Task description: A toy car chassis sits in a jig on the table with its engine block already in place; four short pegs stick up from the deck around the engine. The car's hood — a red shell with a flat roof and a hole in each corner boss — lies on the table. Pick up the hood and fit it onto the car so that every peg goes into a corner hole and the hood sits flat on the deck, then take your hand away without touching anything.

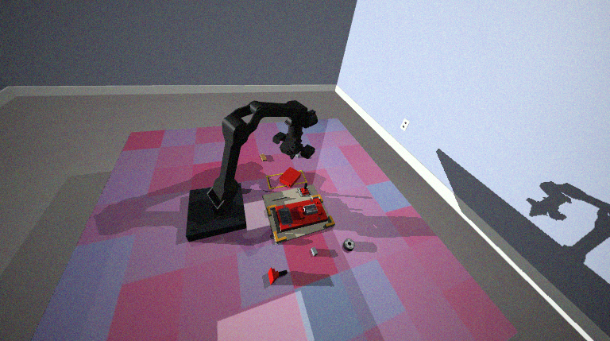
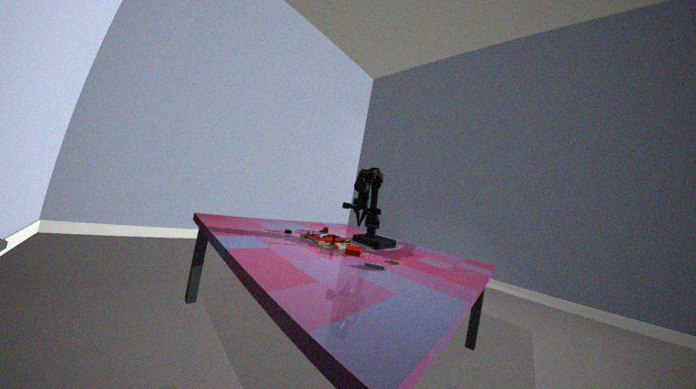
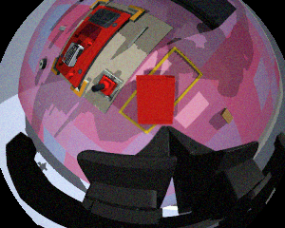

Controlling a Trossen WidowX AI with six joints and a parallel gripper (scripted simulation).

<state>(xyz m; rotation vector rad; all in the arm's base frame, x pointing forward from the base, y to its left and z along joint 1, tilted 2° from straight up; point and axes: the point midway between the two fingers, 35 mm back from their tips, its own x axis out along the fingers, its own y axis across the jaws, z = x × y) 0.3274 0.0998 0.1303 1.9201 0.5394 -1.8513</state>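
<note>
The red hood lies 11 cm below my gripper tip and 1 cm to the right of it. From my gripper tip the other things lie so: round grey wheel (40 cm to the right, 12 cm below, 8 cm ahead).
</note>
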